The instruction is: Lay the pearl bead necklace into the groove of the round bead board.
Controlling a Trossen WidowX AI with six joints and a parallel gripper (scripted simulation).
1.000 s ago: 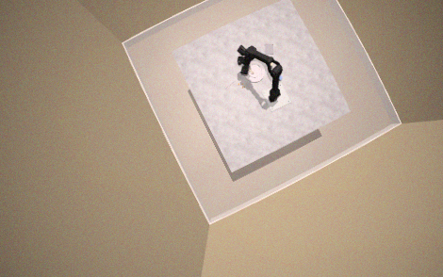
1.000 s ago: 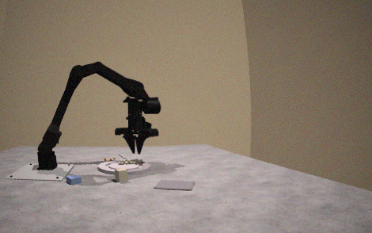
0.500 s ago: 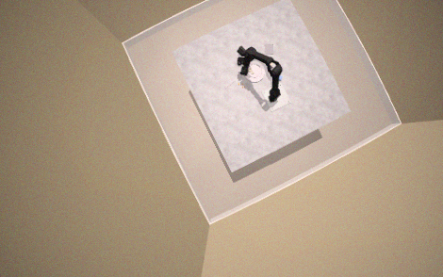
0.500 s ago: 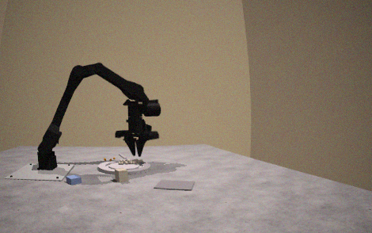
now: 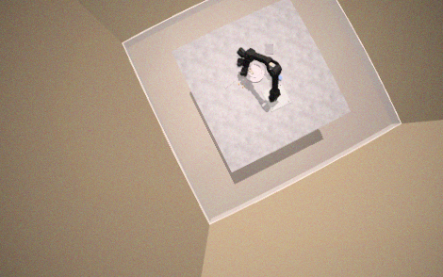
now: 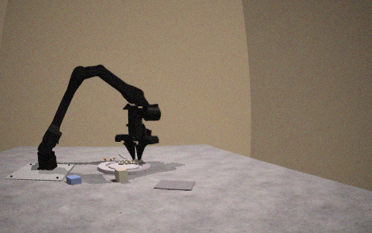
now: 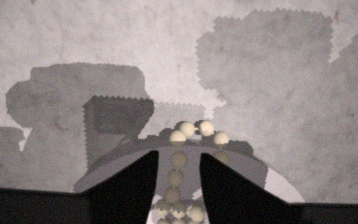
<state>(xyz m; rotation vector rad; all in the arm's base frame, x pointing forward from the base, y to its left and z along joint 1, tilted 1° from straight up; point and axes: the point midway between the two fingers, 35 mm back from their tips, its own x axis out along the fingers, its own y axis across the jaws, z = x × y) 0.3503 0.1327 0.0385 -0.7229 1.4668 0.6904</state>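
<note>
Now: gripper tip 50 mm past the round bead board, 80 mm to the left of it and 10 mm above it. From my gripper tip the other things lie so: flat grey plate (100 mm ahead, 310 mm to the right, 10 mm below); then cream cube (50 mm behind, 250 mm to the right); then blue block (200 mm behind, 280 mm to the right, 10 mm below).
</note>
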